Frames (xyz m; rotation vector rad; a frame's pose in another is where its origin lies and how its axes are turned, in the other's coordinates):
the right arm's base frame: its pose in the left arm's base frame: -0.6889 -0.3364 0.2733 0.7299 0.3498 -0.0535
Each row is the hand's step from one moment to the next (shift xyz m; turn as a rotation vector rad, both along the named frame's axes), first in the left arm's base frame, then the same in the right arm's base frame.
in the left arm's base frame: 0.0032 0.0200 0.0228 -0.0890 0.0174 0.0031
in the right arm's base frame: -0.0031 0.0301 0.0034 -0.0835 0.0000 -0.0356
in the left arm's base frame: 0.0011 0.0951 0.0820 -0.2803 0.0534 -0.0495
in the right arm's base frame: -0.0192 0.1240 -0.0060 -0.2434 -0.0393 -0.1519
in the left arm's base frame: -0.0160 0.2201 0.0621 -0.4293 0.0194 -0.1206
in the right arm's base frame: -0.0196 0.2016 -0.1074 -0.3625 -0.1355 -0.2223
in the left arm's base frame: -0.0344 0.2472 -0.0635 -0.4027 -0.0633 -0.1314
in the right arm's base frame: 0.0067 0.1379 -0.2174 -0.3399 -0.1997 -0.1673
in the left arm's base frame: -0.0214 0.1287 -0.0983 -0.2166 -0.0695 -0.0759
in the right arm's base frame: 0.0218 0.0292 -0.1592 -0.1837 -0.1373 -0.0701
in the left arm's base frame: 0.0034 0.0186 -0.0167 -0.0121 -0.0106 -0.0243
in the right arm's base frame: 0.0101 0.0037 -0.0228 -0.0041 -0.0256 -0.0133
